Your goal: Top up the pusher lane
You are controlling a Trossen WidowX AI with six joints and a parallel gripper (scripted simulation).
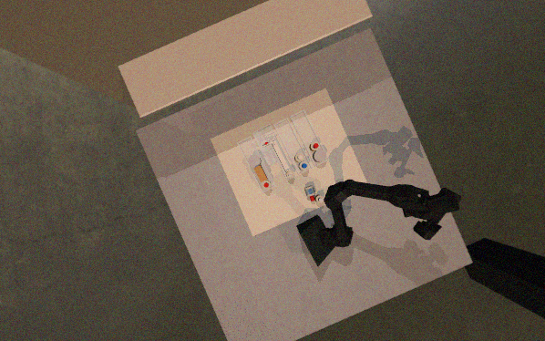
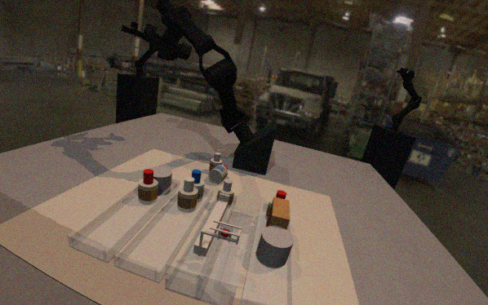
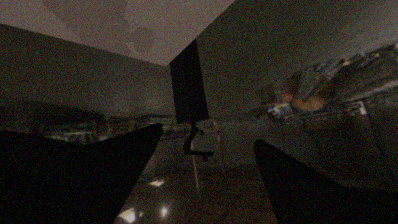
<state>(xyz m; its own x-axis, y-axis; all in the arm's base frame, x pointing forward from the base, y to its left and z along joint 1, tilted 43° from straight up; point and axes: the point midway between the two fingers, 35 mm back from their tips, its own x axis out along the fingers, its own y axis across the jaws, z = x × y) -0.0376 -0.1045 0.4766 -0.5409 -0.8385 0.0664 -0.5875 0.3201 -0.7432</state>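
The wire pusher plate lies 490 mm ahead of my gripper tip, 470 mm to the left of it and 300 mm below it. Also, from my gripper tip: orange box (440 mm ahead, 560 mm to the left, 310 mm below).
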